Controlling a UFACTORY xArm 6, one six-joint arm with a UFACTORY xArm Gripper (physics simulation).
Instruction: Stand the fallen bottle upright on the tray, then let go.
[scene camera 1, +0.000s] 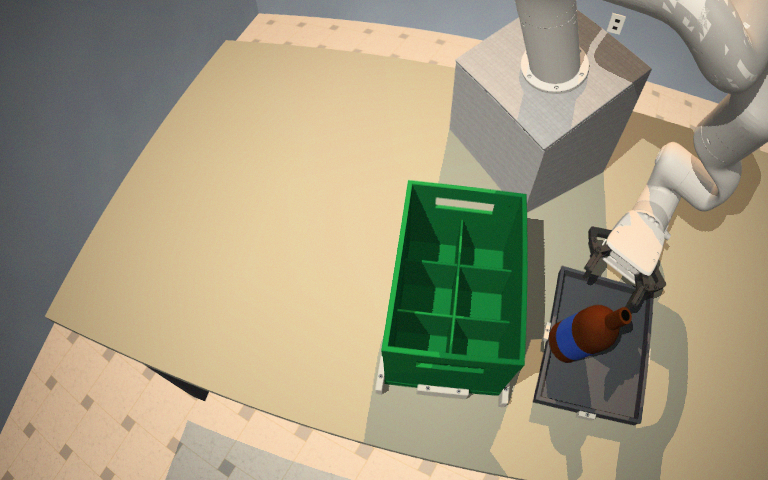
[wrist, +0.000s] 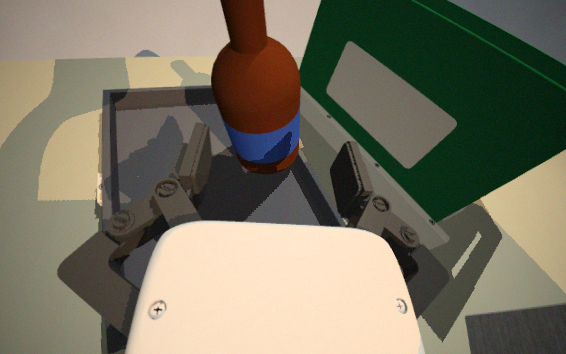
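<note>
The brown bottle with a blue label has its base on the tray, by the tray wall nearest the crate. It is tilted, not straight upright: its neck leans away from the crate, to the right in the scene view and slightly left in the wrist view. The mouth is cut off in the wrist view. My gripper is open and empty. It is pulled back from the bottle, on the robot's side of it, and the fingers appear apart from the glass.
A green crate with empty compartments stands left of the tray in the scene view, close to the bottle's base. The grey pedestal of the arm stands behind the crate. White brackets sit along the crate's foot.
</note>
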